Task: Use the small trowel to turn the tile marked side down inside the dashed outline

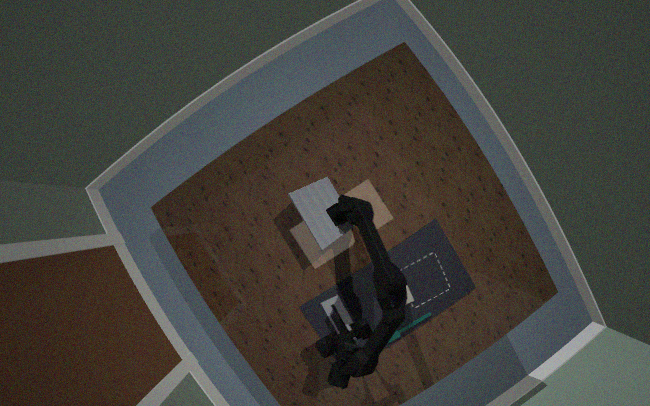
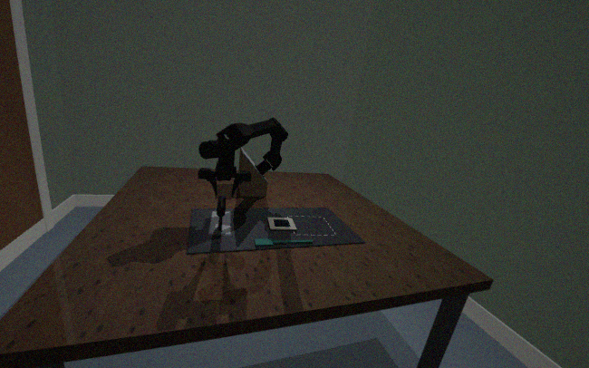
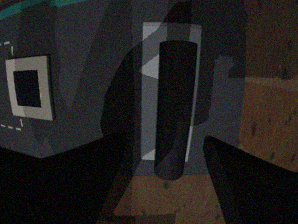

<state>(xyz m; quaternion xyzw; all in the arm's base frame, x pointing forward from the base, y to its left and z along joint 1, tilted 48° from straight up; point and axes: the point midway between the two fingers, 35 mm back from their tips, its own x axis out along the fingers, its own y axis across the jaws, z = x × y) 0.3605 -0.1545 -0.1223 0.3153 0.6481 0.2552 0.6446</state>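
The trowel is 30 mm ahead of my gripper tip, 10 mm to the right of it and 70 mm below it. Round my gripper tip: pale square tile: 40 mm ahead, 230 mm to the left, 100 mm below; teal bar: 180 mm ahead, 180 mm to the left, 100 mm below; dark mat: 40 mm ahead, 200 mm to the left, 120 mm below.
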